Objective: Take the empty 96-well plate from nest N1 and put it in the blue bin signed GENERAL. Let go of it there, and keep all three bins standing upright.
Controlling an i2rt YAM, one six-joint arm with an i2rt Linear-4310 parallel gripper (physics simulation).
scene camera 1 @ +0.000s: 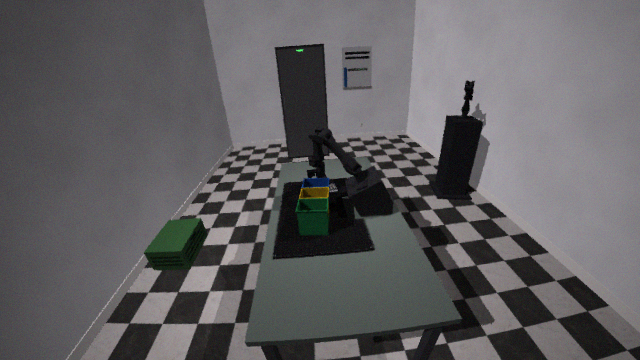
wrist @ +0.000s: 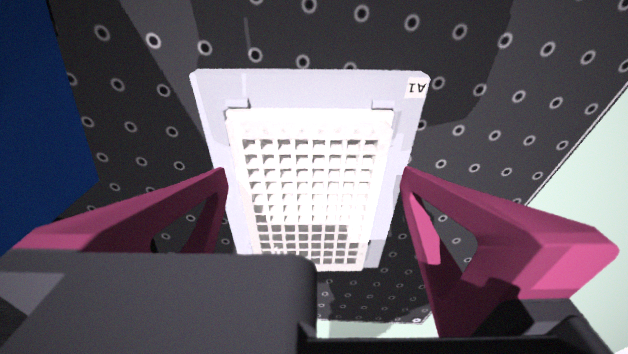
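Pixels of known places: gripper, fingertip midpoint: (wrist: 314,176); arm's base, link origin: (scene camera 1: 362,180).
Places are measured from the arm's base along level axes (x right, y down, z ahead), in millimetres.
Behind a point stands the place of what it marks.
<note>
The white 96-well plate (wrist: 310,187) {x 193, y 171, z 292 mm} sits in its pale nest (wrist: 310,87) {x 175, y 184, z 342 mm}, whose corner is marked A1, in the wrist view. My gripper (wrist: 314,176) {x 191, y 165, z 304 mm} is open, with one pink finger to each side of the plate and above it, not seen touching it. The blue bin (scene camera 1: 316,182) {x 46, y 48, z 316 mm} (wrist: 40,130) {x 52, y 171, z 281 mm} stands upright, at the left edge of the wrist view; its sign does not show. The yellow bin (scene camera 1: 314,193) {x -86, y 58, z 308 mm} and the green bin (scene camera 1: 313,222) {x -334, y 100, z 273 mm} stand upright in a row with it. In the scene view the arm's dark end part hides my fingers.
The bins stand on a black perforated mat (scene camera 1: 325,246) {x -422, y 196, z 196 mm} on the grey-green table (scene camera 1: 350,295) {x -711, y 209, z 44 mm}. A dark sloped block (scene camera 1: 371,200) {x -107, y 86, z -61 mm} stands to the right of the bins. A green slatted box (scene camera 1: 176,242) is on the floor at left, and a dark pedestal (scene camera 1: 457,155) with another arm stands at right.
</note>
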